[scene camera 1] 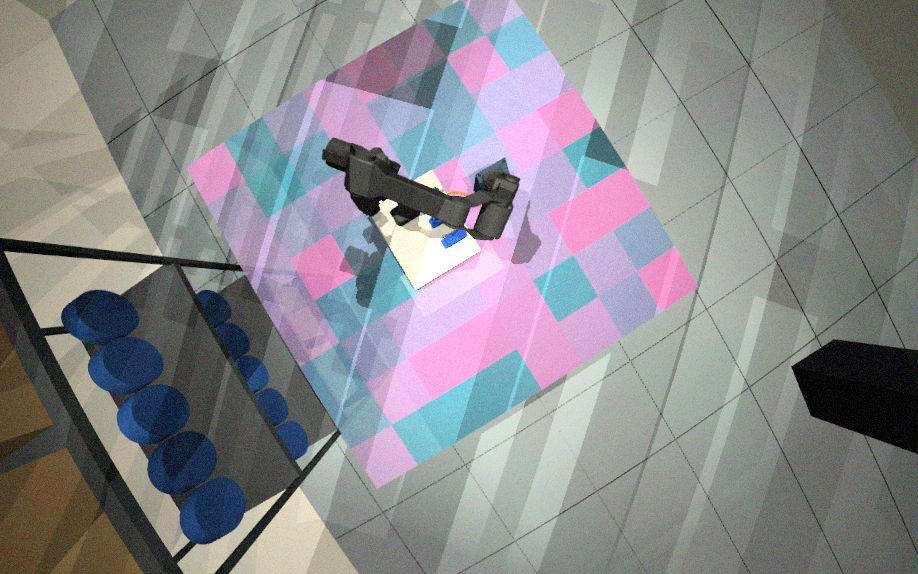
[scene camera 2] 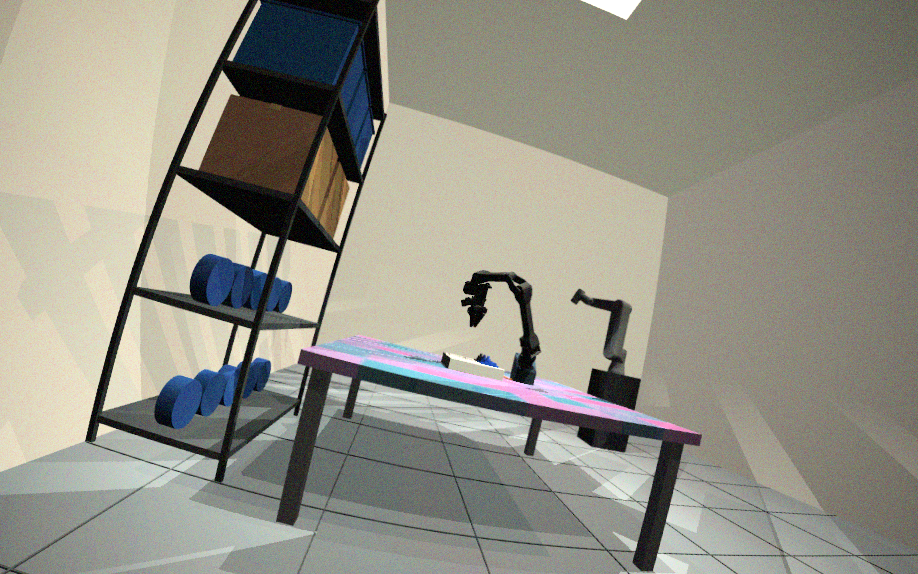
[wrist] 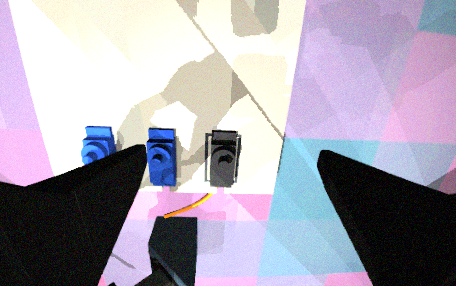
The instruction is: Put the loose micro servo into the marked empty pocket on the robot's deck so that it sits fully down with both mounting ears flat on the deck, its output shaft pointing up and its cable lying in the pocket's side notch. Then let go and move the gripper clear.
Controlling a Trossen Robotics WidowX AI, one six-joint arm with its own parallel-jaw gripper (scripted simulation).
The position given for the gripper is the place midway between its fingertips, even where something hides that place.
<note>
The gripper (scene camera 1: pixel 396 197) is open and holds nothing. Further things: a black micro servo (wrist: pixel 223 143) and a white deck (scene camera 1: pixel 417 246).
The gripper shows as well in the wrist view (wrist: pixel 234 155). The white deck is seen too in the wrist view (wrist: pixel 192 73).
</note>
